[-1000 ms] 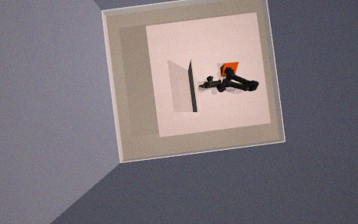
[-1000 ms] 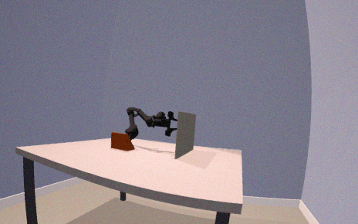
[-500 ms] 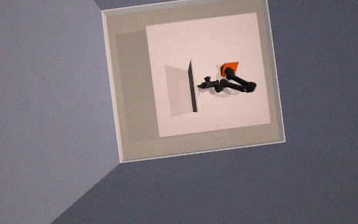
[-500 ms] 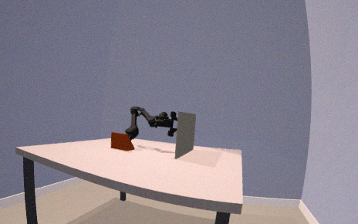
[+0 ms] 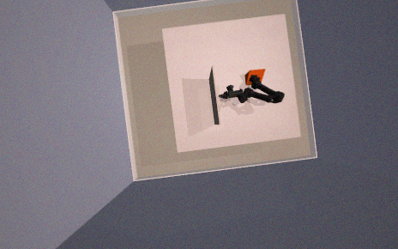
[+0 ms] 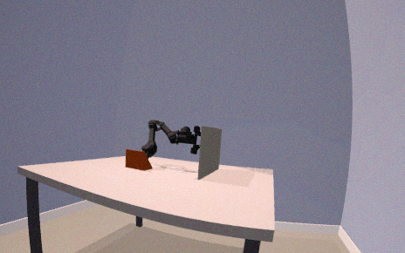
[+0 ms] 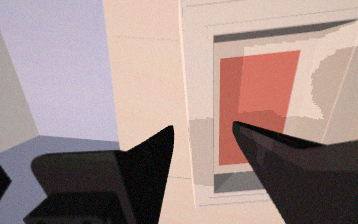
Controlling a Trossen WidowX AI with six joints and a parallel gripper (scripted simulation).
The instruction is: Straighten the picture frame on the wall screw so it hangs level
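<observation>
Now: gripper tip 1 cm short of the picture frame, 1 cm to the left of it and 5 cm above it. The rest, counted from my gripper tip: wall panel (2 cm ahead, 1 cm to the left, 6 cm below).
</observation>
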